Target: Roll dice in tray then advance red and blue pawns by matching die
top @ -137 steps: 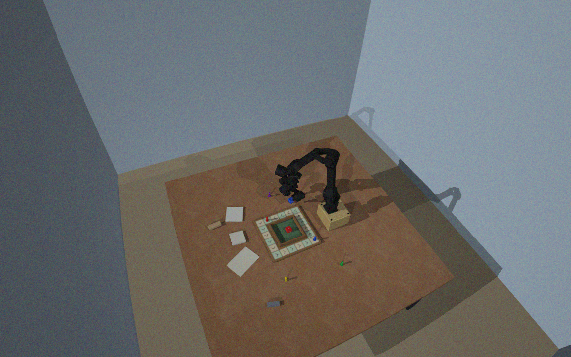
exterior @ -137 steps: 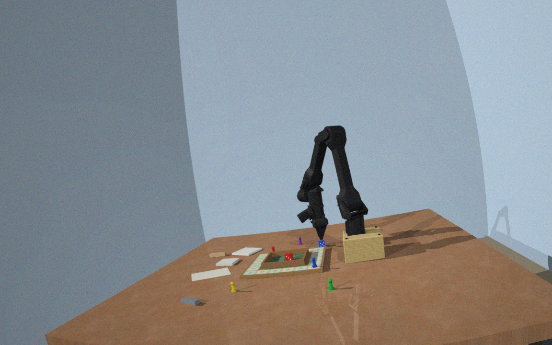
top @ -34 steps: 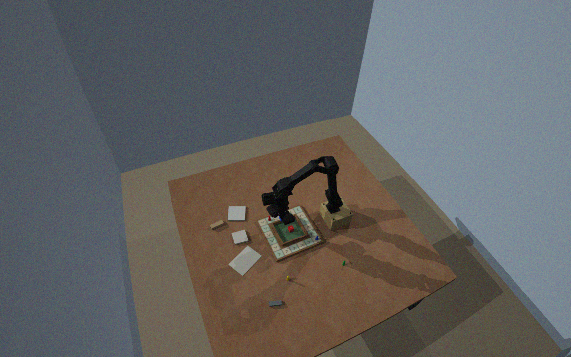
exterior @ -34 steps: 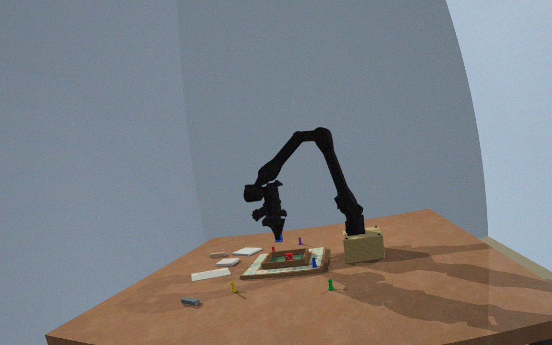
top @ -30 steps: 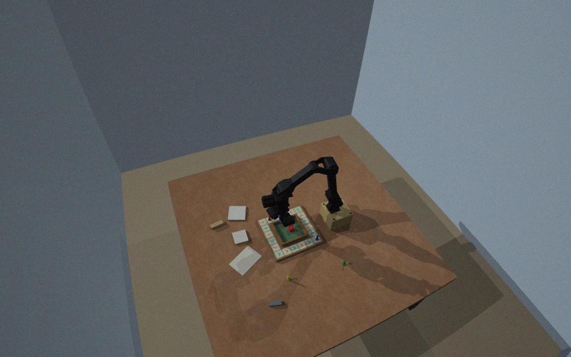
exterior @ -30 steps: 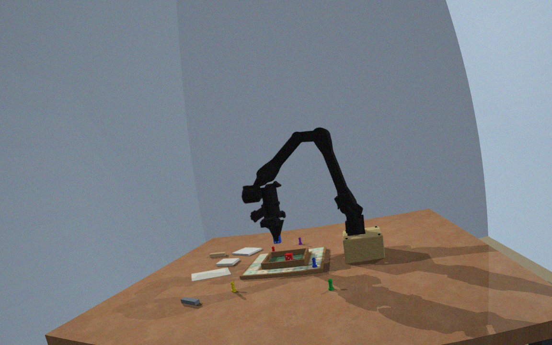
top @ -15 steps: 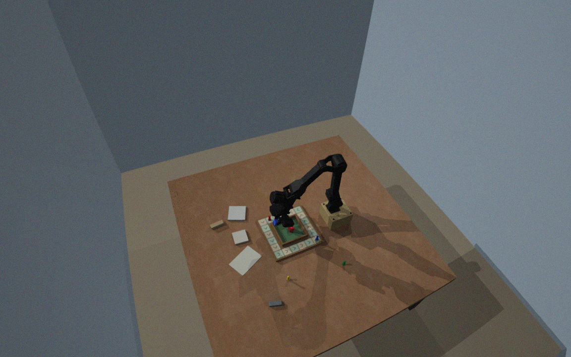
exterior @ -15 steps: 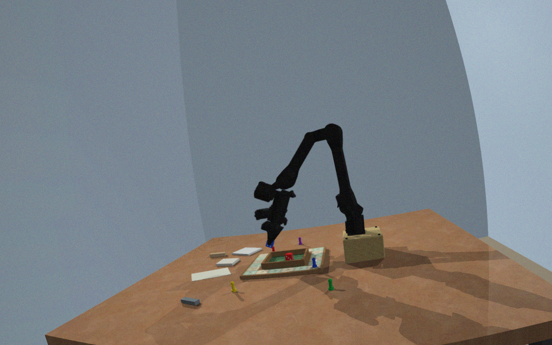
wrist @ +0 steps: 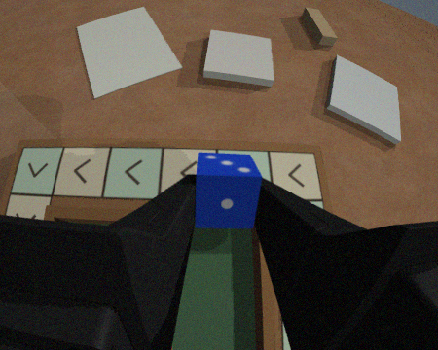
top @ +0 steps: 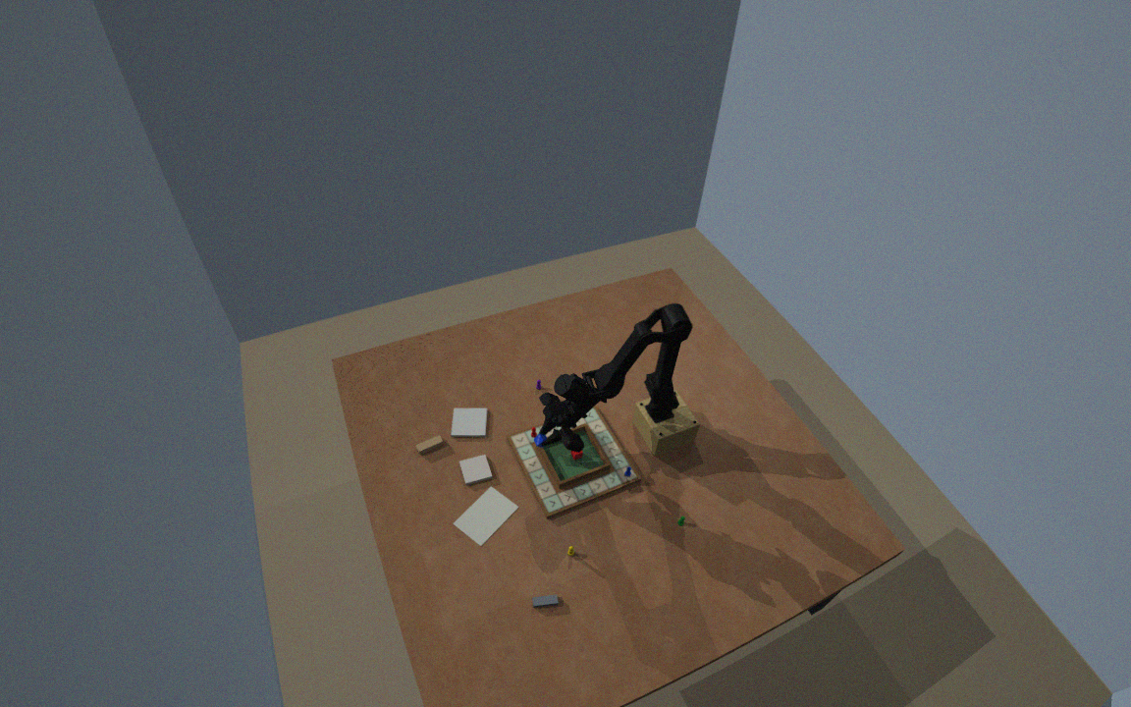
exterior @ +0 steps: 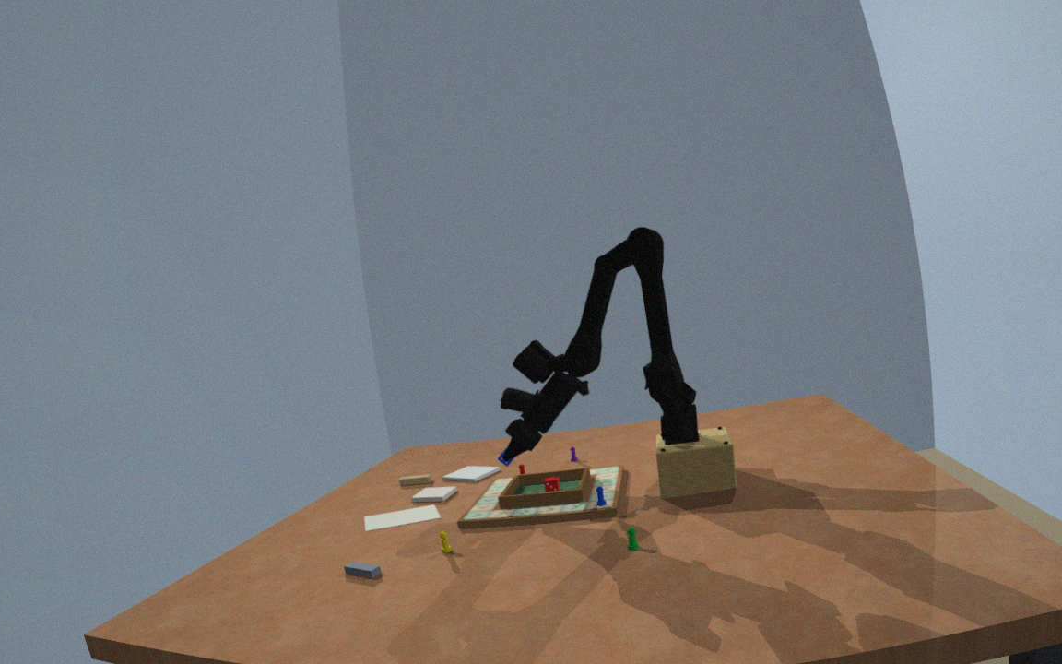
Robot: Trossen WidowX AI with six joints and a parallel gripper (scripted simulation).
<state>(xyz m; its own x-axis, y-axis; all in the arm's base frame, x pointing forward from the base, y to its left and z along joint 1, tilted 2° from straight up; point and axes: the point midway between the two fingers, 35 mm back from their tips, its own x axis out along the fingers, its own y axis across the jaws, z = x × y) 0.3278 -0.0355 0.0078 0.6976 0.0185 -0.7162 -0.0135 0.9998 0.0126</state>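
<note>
My gripper tip is now 1 cm past the red pawn, 7 cm to the left of it and 5 cm above it. Round my gripper tip: purple pawn: 9 cm behind, 24 cm to the right, 7 cm below; then blue pawn: 20 cm behind, 15 cm to the left, 5 cm below; then green tray: 8 cm behind, 4 cm to the left, 7 cm below.
</note>
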